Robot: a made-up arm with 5 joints.
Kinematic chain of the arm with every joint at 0, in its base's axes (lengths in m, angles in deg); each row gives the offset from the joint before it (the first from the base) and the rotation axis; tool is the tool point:
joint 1: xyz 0 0 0.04 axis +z
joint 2: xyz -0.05 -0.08 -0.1 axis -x
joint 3: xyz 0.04 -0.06 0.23 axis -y
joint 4: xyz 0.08 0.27 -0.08 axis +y
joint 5: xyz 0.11 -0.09 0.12 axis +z
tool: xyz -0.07 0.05 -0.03
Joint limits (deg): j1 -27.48..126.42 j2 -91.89..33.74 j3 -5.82..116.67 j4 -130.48..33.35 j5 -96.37..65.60
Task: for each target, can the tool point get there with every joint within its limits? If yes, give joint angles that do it. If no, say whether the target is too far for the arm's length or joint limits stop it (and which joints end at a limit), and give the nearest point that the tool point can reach.
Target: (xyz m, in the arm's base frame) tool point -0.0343 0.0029 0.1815
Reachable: yes | joints 87.91 2.35 92.30 -59.39 46.00
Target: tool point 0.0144 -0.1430 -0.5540
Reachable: no: joint limits stop it (at a limit: joint 1, joint 2, joint 4) | nearest point -0.0874 -0.1038 -0.0522 | short by 0.513 m
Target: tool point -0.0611 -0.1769 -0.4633
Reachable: no: joint limits stop it (at a limit: joint 1, joint 2, joint 4) | nearest point -0.0995 -0.1127 -0.0530 | short by 0.417 m
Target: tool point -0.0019 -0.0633 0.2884
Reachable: yes | joints 86.24 -22.46 73.60 -67.27 -63.51
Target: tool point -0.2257 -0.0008 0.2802
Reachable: yes | joints 66.66 13.07 100.52 -18.79 -70.85
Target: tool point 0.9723 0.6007 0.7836
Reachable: no: too far | nearest point 0.4334 0.2677 0.2808 | short by 0.809 m
